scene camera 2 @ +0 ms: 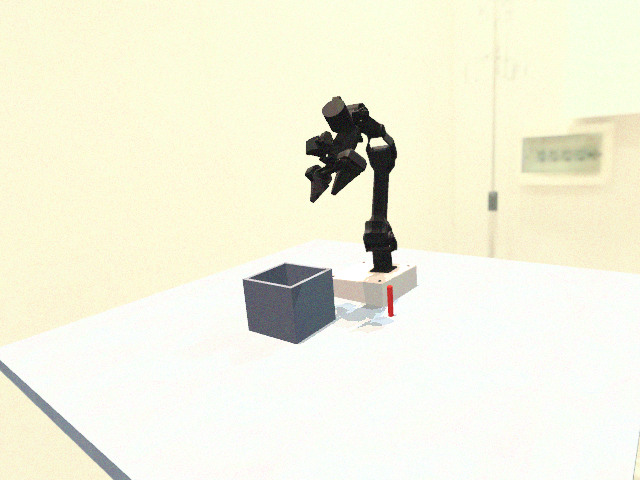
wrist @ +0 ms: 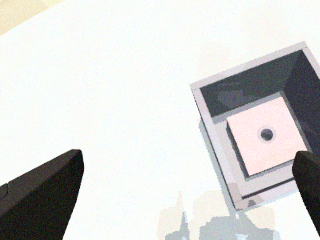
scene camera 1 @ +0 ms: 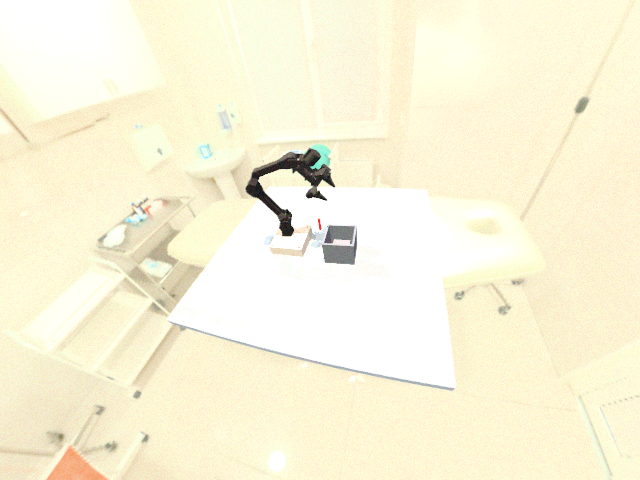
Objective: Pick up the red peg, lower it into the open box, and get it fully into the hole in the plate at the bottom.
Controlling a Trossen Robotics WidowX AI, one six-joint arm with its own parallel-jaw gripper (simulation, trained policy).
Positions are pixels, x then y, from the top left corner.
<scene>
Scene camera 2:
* my gripper: 321,198
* grey box: 290,302
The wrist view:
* my gripper: 191,161
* grey box: 281,73
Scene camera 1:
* grey box: 333,253
</scene>
